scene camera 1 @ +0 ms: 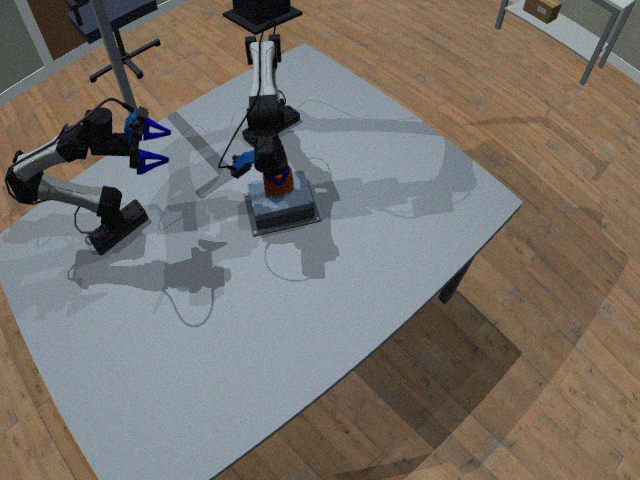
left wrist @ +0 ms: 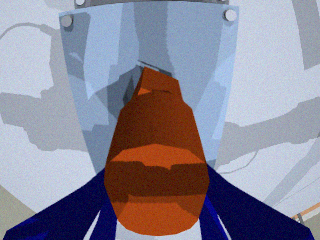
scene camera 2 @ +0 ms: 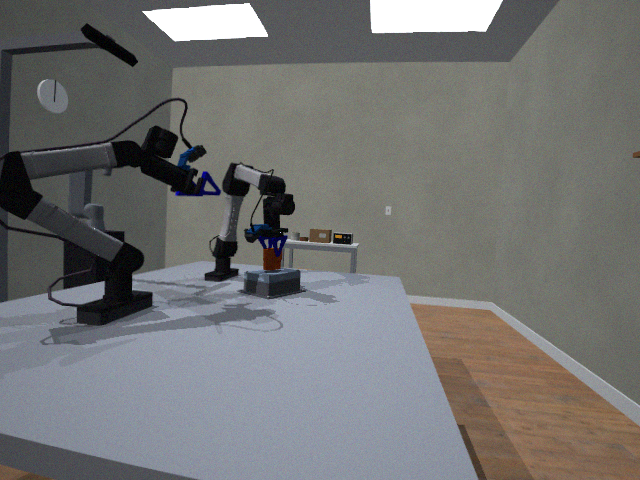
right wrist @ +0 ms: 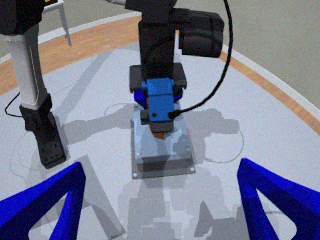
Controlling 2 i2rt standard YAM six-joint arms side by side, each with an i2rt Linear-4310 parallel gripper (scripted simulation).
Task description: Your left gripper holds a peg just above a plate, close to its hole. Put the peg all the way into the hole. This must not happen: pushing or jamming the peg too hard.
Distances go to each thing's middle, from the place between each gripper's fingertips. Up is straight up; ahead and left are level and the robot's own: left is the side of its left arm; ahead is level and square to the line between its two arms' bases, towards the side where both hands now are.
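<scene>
Orange peg point(left wrist: 156, 173), 2 cm below my left hand. Blue-grey plate point(scene camera 1: 267, 207), 8 cm below that same left hand.
From my right hand point(scene camera 1: 169, 145): orange peg 14 cm ahead, 23 cm to the left, 21 cm below; blue-grey plate 14 cm ahead, 23 cm to the left, 27 cm below.
</scene>
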